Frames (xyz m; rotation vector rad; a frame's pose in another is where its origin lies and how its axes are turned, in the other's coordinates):
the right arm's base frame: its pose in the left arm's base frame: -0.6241 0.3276 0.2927 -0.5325 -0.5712 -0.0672
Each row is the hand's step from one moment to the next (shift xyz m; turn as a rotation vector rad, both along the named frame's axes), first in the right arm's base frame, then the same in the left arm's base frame.
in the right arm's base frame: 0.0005 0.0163 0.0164 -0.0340 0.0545 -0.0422
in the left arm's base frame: -0.0044 0.0223 0.0044 0.0035 0.0232 -0.0732
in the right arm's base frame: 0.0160 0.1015 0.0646 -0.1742 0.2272 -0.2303
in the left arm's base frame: 0.0022 0.1211 0.0076 0.0143 0.0668 -0.3610
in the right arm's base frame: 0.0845 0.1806 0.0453 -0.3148 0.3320 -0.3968
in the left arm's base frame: 0.0857 0.1855 -0.0062 0.0001 0.0626 -0.6024
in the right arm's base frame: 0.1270 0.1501 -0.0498 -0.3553 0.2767 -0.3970
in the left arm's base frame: 0.1626 0.1154 -0.0371 -0.0453 0.0114 -0.5985
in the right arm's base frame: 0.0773 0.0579 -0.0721 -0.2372 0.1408 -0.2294
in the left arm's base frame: 0.1129 0.0206 -0.0369 -0.0570 -0.0126 -0.3540
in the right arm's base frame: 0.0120 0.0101 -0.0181 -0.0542 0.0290 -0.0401
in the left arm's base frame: 0.0212 0.0007 -0.0111 -0.0198 0.0005 -0.0707
